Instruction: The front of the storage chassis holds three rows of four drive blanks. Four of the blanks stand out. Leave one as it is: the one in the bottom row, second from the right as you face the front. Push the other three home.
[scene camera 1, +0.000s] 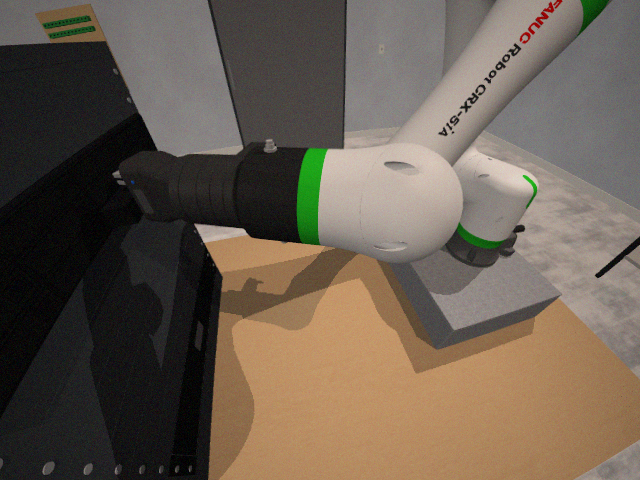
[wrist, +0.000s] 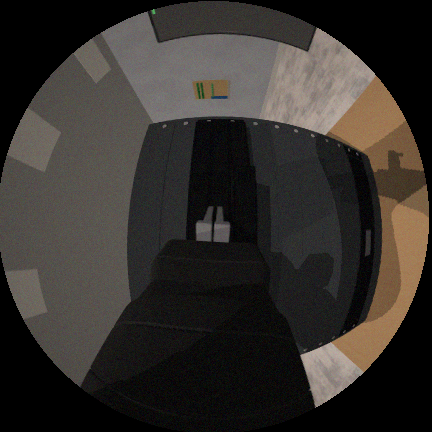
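Where they show: gripper, fingertip midpoint: (scene camera 1: 121, 175) (wrist: 214, 215); arm's base, link origin: (scene camera 1: 470, 248).
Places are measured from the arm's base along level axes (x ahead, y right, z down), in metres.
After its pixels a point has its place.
The storage chassis (scene camera 1: 49, 87) @[x 0.750, y -0.038, z -0.468 m] (wrist: 300, 205) @[x 0.750, y -0.035, z -0.224 m] is a large dark box, at the left in the scene view and across the middle in the wrist view. A black recessed band (wrist: 216, 150) @[x 0.738, y 0.043, z -0.360 m] runs along its front. The drive blanks are too dark to tell apart, so which ones stand out cannot be told. My gripper (scene camera 1: 115, 177) @[x 0.717, y -0.057, z -0.360 m] (wrist: 214, 215) @[x 0.717, y -0.057, z -0.360 m] is shut and empty. Its pale fingertips point at the black band, close to the chassis front; whether they touch anything cannot be told. The gripper body hides part of the front in both views.
The wooden table top (scene camera 1: 413, 418) @[x 0.317, y -0.334, z 0.114 m] (wrist: 412, 240) lies below the chassis front. The arm stands on a grey block (scene camera 1: 496, 304) @[x 0.058, y -0.180, z 0.000 m]. A board with green strips (scene camera 1: 72, 24) (wrist: 210, 90) hangs on the wall beyond the chassis, and a dark door (scene camera 1: 284, 67) stands behind the arm.
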